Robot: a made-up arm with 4 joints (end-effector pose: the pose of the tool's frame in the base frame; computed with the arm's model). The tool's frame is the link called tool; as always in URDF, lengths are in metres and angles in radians.
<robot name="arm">
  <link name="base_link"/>
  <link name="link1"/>
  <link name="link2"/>
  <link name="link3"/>
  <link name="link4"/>
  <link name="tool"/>
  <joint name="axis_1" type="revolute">
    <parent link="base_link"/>
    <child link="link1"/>
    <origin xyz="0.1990 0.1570 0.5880" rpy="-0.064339 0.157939 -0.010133"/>
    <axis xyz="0 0 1"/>
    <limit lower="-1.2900" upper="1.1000"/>
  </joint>
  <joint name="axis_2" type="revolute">
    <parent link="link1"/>
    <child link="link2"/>
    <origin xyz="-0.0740 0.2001 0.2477" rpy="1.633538 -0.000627 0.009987"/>
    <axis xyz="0 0 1"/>
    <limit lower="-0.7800" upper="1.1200"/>
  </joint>
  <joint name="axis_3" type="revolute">
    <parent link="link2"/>
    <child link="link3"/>
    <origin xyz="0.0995 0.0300 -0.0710" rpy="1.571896 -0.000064 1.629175"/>
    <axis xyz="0 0 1"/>
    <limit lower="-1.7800" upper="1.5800"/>
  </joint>
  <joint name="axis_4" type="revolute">
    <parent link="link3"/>
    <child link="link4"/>
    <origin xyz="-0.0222 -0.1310 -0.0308" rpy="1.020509 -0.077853 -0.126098"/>
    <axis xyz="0 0 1"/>
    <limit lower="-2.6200" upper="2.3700"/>
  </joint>
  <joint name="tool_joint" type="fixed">
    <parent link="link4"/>
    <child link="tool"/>
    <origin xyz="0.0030 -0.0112 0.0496" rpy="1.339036 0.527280 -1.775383"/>
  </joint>
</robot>
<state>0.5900 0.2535 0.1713 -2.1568</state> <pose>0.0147 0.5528 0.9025 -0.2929 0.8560 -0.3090</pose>
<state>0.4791 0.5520 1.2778 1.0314</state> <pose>0.0313 0.4287 1.0677 1.1539 -1.3051 -1.6435</pose>
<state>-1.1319 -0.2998 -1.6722 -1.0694</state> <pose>0.4051 0.2773 0.6337 0.6663 -1.5629 1.9957</pose>
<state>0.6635 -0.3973 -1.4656 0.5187</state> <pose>0.0085 0.3582 0.6829 0.7911 -2.2038 1.7570</pose>
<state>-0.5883 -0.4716 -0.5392 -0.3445</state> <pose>0.4206 0.5287 0.6716 -0.3116 -2.6482 0.9009</pose>
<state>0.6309 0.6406 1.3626 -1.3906</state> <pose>-0.0228 0.3828 1.0733 0.1212 1.5275 1.1900</pose>
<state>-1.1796 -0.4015 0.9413 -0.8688</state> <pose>0.6417 0.2768 0.8834 1.7277 1.9271 -0.0473</pose>
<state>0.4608 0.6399 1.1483 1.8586</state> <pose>0.0232 0.4495 1.0586 1.1706 -0.7504 -1.1285</pose>
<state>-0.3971 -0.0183 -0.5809 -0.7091</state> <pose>0.3935 0.5346 0.6972 -0.0395 2.4113 -1.4028</pose>
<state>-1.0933 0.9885 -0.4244 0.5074</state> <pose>0.6303 0.3410 0.8166 1.4962 2.0184 -0.6900</pose>
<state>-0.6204 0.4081 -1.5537 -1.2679</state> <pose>0.4222 0.3184 0.7000 -0.6727 0.9805 -2.7209</pose>
